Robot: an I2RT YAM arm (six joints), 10 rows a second.
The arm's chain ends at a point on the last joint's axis. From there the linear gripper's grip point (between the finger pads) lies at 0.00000 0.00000 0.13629 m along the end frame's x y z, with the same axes.
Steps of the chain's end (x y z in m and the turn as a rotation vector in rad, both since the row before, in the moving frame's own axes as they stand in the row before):
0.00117, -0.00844, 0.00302, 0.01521, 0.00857, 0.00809
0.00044, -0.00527, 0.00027, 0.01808, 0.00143, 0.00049
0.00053, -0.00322, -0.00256, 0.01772, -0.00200, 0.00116
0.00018, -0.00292, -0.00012, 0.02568, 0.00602, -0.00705
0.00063, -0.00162, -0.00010, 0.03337, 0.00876, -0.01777
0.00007, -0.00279, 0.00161, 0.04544, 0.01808, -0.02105
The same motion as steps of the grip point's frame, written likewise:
0.00235, -0.01051, 0.00300, 0.01521, 0.00857, 0.00809
0.00064, -0.00773, 0.00025, 0.01808, 0.00143, 0.00049
0.00026, -0.00564, -0.00258, 0.01772, -0.00200, 0.00116
0.00099, -0.00642, -0.00017, 0.02568, 0.00602, -0.00705
0.00178, -0.00618, -0.00018, 0.03337, 0.00876, -0.01777
0.00247, -0.00901, 0.00145, 0.04544, 0.01808, -0.02105

